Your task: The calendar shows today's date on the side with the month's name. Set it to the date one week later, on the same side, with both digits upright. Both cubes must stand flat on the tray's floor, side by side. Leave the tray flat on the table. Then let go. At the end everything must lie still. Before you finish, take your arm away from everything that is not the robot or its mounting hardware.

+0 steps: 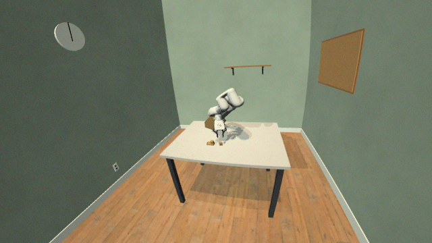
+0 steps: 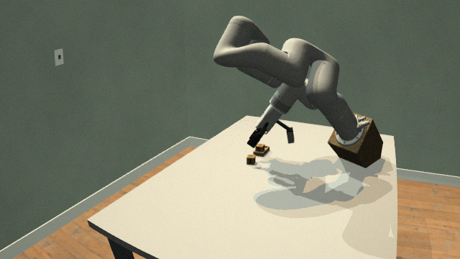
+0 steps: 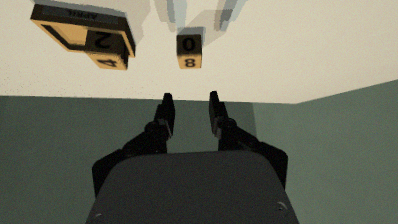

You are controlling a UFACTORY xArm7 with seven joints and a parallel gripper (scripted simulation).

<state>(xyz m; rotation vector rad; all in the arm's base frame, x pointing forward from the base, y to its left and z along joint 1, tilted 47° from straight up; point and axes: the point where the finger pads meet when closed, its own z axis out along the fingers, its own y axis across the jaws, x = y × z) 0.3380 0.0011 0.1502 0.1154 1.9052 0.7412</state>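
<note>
Right now the digit cube is 10 mm ahead of my hand and 80 mm below it. The rest, counted from my hand: wooden calendar tray 10 mm ahead, 100 mm to the right, 90 mm below.
</note>
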